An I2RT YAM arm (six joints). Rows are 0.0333 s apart.
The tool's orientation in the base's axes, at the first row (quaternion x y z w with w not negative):
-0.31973 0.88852 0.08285 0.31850
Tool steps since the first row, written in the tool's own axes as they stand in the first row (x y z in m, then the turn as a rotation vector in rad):
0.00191 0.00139 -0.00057 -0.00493 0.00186 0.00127
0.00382 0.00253 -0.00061 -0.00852 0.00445 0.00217
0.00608 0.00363 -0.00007 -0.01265 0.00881 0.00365
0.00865 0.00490 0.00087 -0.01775 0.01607 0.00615
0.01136 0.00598 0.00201 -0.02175 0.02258 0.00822
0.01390 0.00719 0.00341 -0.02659 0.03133 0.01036
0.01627 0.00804 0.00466 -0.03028 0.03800 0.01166
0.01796 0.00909 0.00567 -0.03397 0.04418 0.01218
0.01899 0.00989 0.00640 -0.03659 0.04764 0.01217
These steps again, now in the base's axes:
-0.00229 -0.00010 -0.00081 0.00242 0.00444 0.00195
-0.00415 -0.00020 -0.00203 0.00340 0.00863 0.00332
-0.00589 -0.00032 -0.00391 0.00390 0.01469 0.00447
-0.00772 -0.00032 -0.00631 0.00370 0.02387 0.00526
-0.00941 -0.00047 -0.00894 0.00309 0.03175 0.00575
-0.01095 -0.00035 -0.01168 0.00162 0.04183 0.00657
-0.01224 -0.00046 -0.01417 0.00033 0.04941 0.00746
-0.01338 -0.00016 -0.01607 -0.00105 0.05632 0.00899
-0.01411 0.00019 -0.01733 -0.00165 0.06037 0.01043

